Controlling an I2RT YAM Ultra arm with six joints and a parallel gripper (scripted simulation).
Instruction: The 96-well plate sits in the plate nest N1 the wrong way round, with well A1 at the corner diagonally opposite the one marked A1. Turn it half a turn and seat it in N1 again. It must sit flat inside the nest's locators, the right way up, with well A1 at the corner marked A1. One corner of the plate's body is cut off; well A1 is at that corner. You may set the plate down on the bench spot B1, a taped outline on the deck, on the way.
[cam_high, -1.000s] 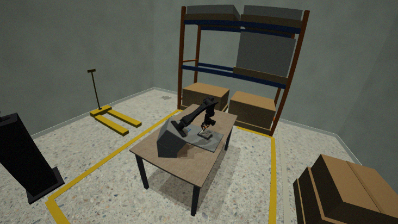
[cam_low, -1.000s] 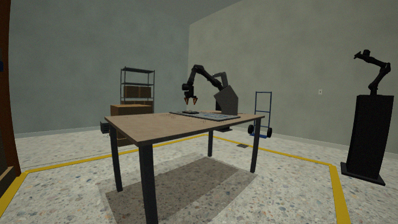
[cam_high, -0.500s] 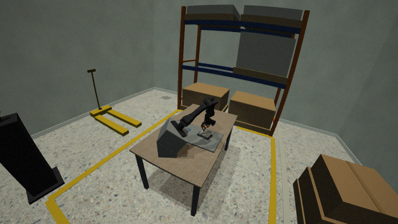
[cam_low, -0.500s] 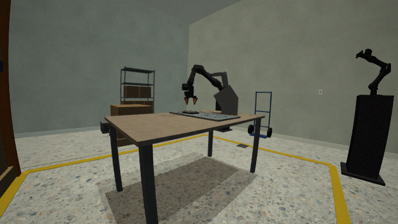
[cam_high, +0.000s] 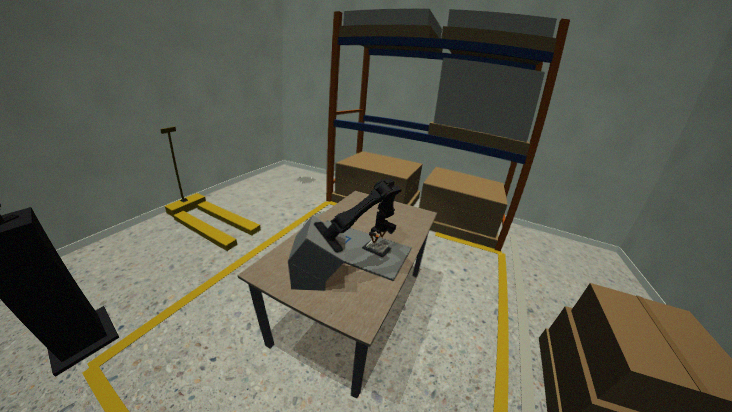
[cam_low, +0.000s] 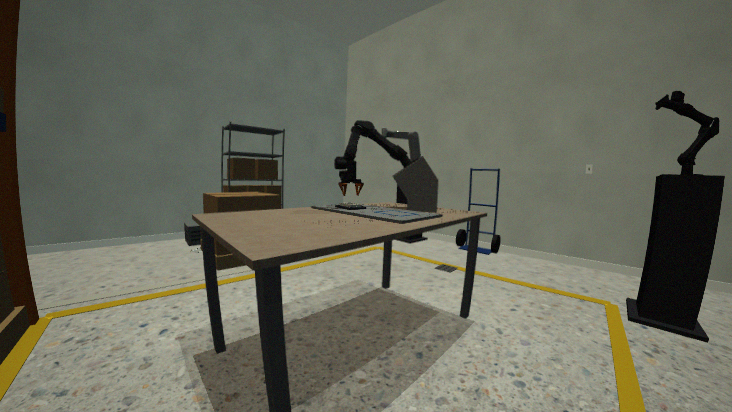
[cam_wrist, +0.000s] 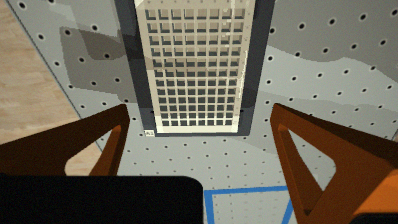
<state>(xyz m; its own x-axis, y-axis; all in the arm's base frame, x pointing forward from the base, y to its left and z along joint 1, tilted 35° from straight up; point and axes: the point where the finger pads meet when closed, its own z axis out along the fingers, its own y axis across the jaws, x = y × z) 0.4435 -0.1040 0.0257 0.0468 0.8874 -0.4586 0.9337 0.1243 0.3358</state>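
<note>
Right now the cream 96-well plate is 6 cm below my hand. Round my hand: dark plate nest N1: 8 cm below; A1 label: 6 cm ahead, 7 cm to the left, 7 cm below.
</note>
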